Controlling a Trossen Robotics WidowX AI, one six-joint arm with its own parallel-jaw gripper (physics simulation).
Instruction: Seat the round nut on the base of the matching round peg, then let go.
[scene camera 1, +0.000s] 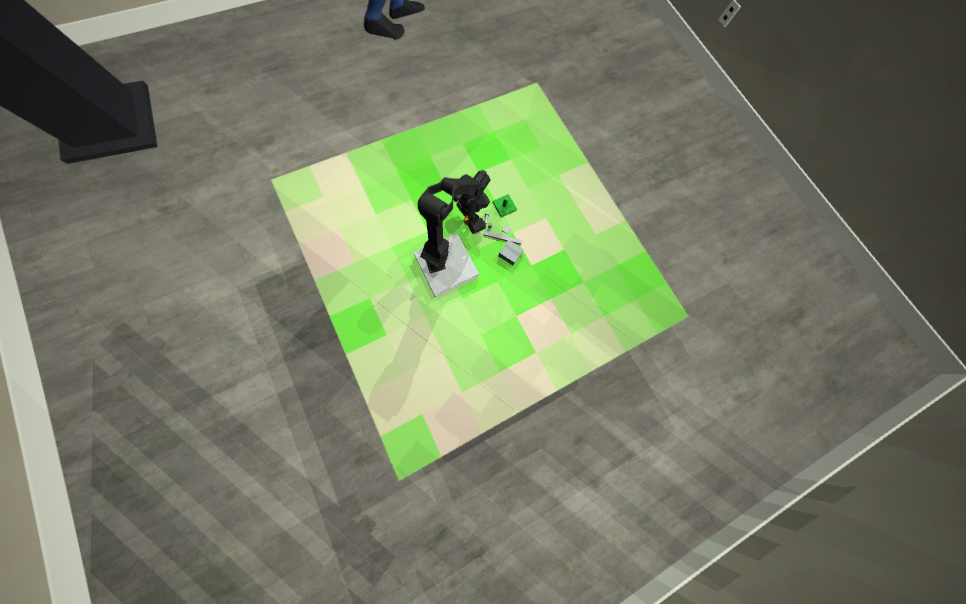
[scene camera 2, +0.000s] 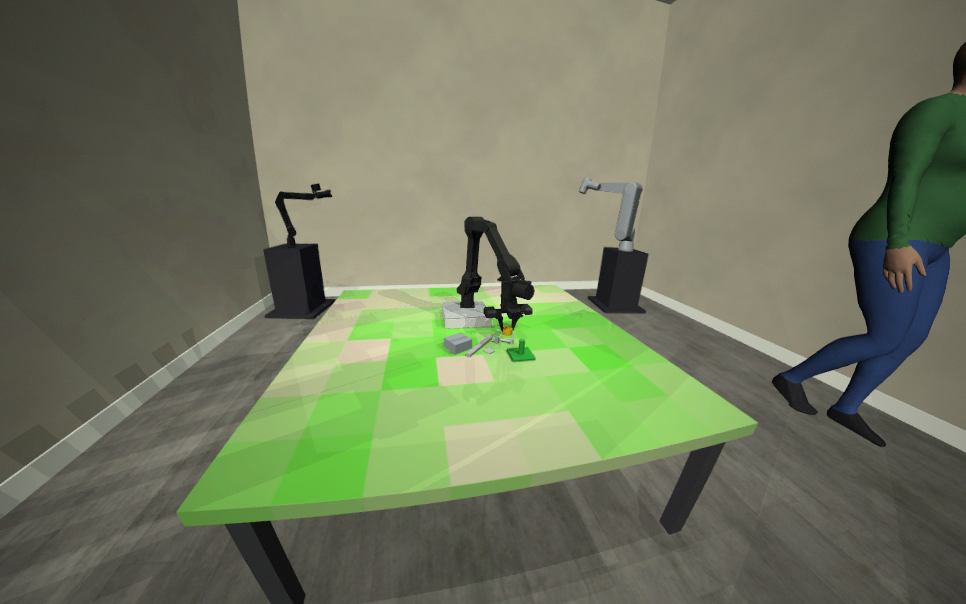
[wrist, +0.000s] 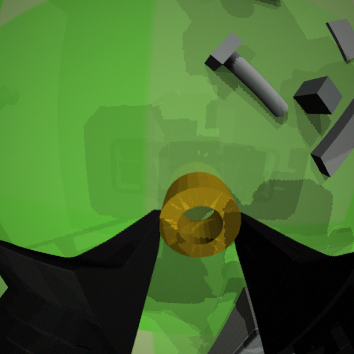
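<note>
The round nut is a thick orange-yellow ring (scene camera 1: 466, 218) (scene camera 2: 507, 331) (wrist: 172, 229). My gripper (scene camera 1: 470, 221) (scene camera 2: 507, 329) (wrist: 197, 218) is shut on it, with one black fingertip against each side in the wrist view. The nut is low at the table top; whether it touches the table is hard to tell. The round peg (scene camera 1: 505, 202) (scene camera 2: 521, 344) is green and stands upright on a flat dark green square base (scene camera 1: 510, 209) (scene camera 2: 527, 356). It is apart from the gripper, farther out from the arm's base.
A grey bolt (scene camera 2: 505, 341) (wrist: 257, 85), a small grey cube (wrist: 320, 95), a flat grey piece (scene camera 2: 488, 350) (wrist: 342, 40) and a long grey bar (scene camera 1: 502, 237) (scene camera 2: 479, 346) (wrist: 337, 142) lie near the nut. A larger grey block (scene camera 1: 510, 252) (scene camera 2: 458, 343) lies beyond the bar.
</note>
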